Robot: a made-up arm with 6 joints.
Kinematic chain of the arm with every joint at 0, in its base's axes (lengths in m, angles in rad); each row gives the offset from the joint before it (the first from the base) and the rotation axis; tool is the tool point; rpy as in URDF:
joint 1: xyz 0 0 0.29 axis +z
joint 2: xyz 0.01 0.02 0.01 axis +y
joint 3: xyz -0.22 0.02 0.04 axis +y
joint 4: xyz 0.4 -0.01 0.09 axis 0.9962 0 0.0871
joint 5: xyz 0 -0.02 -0.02 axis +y
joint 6: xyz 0.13 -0.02 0 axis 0.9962 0 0.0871
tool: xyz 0.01 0 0.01 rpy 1.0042 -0.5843 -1.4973
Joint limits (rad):
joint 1: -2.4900..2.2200
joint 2: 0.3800..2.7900
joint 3: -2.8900..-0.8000
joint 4: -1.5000..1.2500
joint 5: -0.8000..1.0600
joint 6: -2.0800..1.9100
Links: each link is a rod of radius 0.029 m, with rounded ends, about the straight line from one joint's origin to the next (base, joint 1, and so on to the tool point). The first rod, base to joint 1, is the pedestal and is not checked.
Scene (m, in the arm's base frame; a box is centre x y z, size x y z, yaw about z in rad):
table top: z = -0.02
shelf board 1: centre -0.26 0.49 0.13 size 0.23 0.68 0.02 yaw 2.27
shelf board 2: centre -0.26 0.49 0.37 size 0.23 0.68 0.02 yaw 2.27
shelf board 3: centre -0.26 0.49 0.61 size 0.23 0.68 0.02 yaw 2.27
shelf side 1: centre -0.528 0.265 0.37 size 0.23 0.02 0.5 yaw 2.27
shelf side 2: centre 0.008 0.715 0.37 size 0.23 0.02 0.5 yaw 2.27
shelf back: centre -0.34 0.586 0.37 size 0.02 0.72 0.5 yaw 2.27
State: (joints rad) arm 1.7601 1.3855 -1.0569 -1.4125 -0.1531 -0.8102
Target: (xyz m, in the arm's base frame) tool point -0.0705 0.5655 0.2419
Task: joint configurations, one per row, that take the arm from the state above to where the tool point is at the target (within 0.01 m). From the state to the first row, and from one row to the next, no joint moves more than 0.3 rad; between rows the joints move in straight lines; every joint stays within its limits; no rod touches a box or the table.
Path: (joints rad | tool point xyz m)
1: 1.7785 1.2746 -0.9927 -1.2863 0.0860 -0.8274 | -0.0951 0.5241 0.4918
2: 1.7969 1.1636 -0.9284 -1.1601 0.3251 -0.8447 | -0.0656 0.4960 0.4956
3: 1.8154 1.0527 -0.8642 -1.0338 0.5643 -0.8619 | -0.0403 0.4606 0.4905
4: 1.8338 0.9417 -0.8000 -0.9076 0.8034 -0.8792 | -0.0211 0.4193 0.4783
5: 1.7599 1.2117 -0.8000 -0.8678 0.8851 -0.8834 | 0.0092 0.4416 0.3590
6: 1.6860 1.4817 -0.8000 -0.8280 0.9667 -0.8877 | 0.0455 0.4275 0.2419
7: 1.6809 1.5477 -0.8485 -0.9734 0.6948 -0.8686 | 0.0305 0.4781 0.2433
8: 1.6758 1.6137 -0.8970 -1.1188 0.4230 -0.8495 | 0.0041 0.5201 0.2452
9: 1.6706 1.6798 -0.9454 -1.2642 0.1511 -0.8304 | -0.0309 0.5500 0.2452
10: 1.6655 1.7458 -0.9939 -1.4096 -0.1208 -0.8113 | -0.0705 0.5655 0.2419

